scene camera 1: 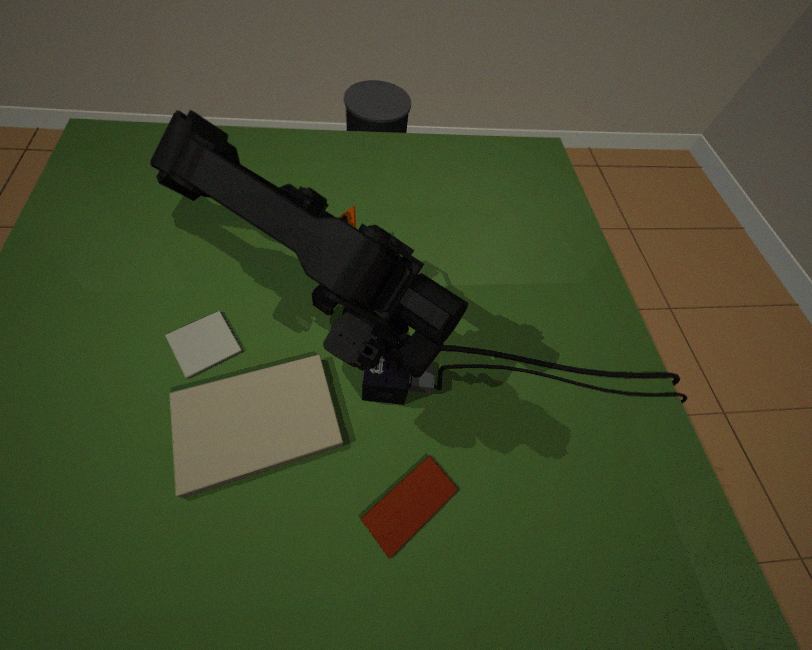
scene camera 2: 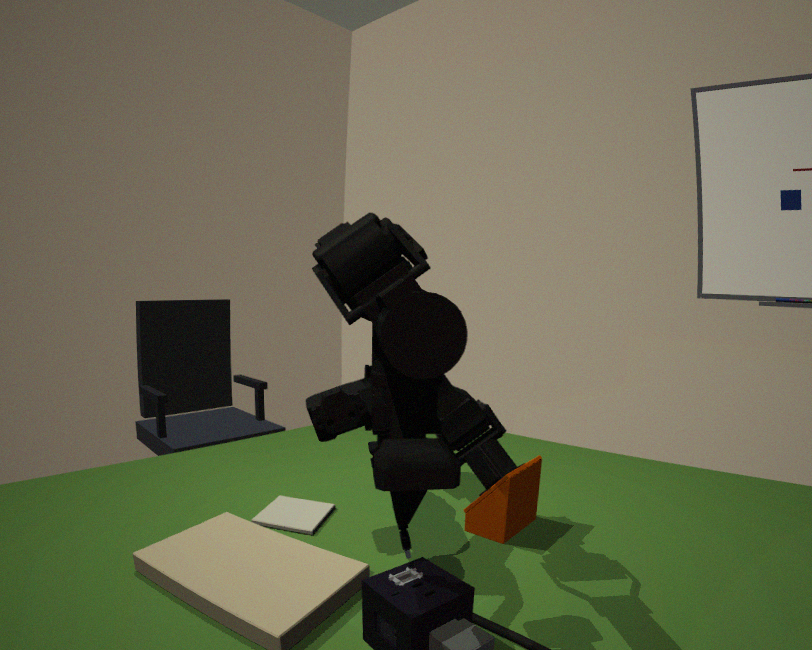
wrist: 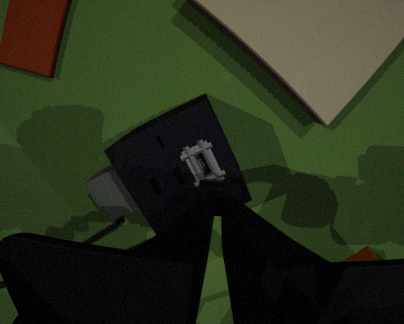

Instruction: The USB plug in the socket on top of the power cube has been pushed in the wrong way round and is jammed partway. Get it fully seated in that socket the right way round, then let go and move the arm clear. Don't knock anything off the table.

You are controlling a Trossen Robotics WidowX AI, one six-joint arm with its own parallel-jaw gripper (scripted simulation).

Scene:
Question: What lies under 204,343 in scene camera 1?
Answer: A white pad.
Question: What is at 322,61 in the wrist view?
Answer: A beige slab.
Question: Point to a beige slab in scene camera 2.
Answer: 255,581

